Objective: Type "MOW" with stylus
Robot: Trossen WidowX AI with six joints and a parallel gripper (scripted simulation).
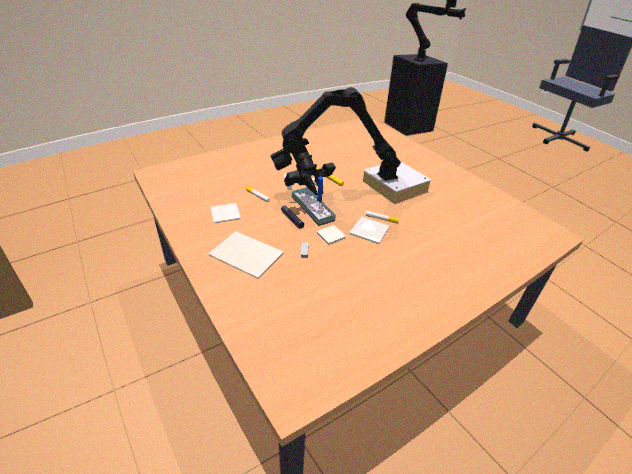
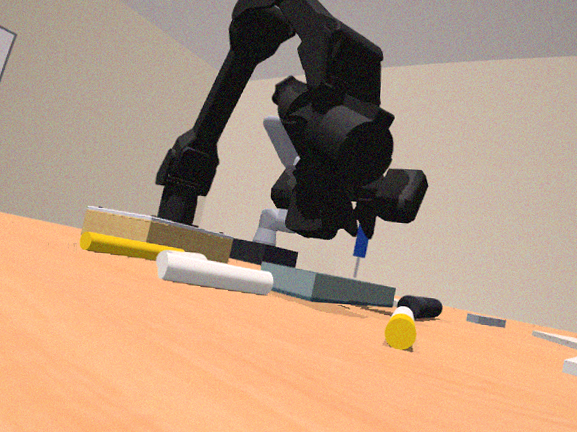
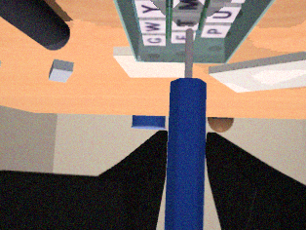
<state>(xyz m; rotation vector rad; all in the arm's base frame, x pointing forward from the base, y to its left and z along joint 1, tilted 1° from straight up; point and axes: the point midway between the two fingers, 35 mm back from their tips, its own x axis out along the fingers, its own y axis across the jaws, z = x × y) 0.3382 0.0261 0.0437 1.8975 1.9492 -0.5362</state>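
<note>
Right now the black cylinder is 100 mm ahead of my gripper tip, 10 mm to the right of it and 70 mm below it. The rest, counted from my gripper tip: blue stylus: 10 mm below; then small grey block: 140 mm ahead, 160 mm to the left, 80 mm below; then yellow marker: 170 mm behind, 210 mm to the right, 80 mm below.
</note>
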